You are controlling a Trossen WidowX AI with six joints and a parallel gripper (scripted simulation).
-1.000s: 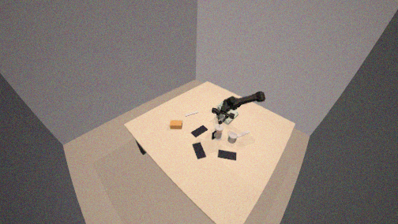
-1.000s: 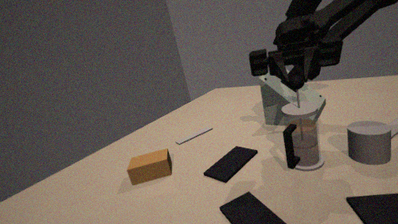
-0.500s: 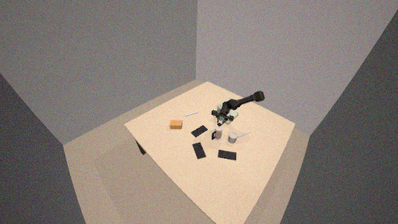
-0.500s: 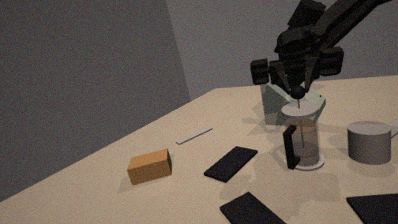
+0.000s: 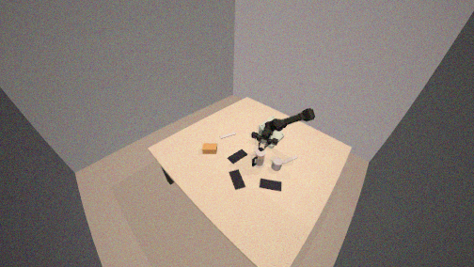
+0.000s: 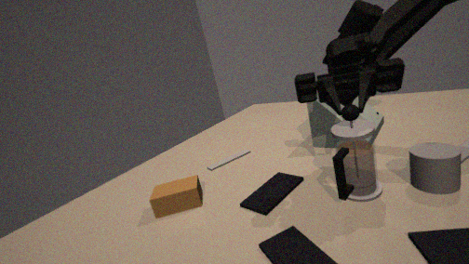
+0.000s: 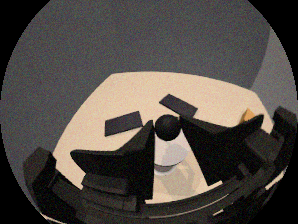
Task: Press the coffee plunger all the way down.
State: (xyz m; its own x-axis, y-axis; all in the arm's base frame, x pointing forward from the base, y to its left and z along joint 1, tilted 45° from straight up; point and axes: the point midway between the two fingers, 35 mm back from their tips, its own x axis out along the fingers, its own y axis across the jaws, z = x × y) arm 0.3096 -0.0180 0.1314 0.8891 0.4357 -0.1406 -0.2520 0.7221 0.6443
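Now: the glass coffee press 1 cm to the right of my gripper tip and 9 cm below it. Also, from my gripper tip: orange block (11 cm ahead, 39 cm to the right, 15 cm below).
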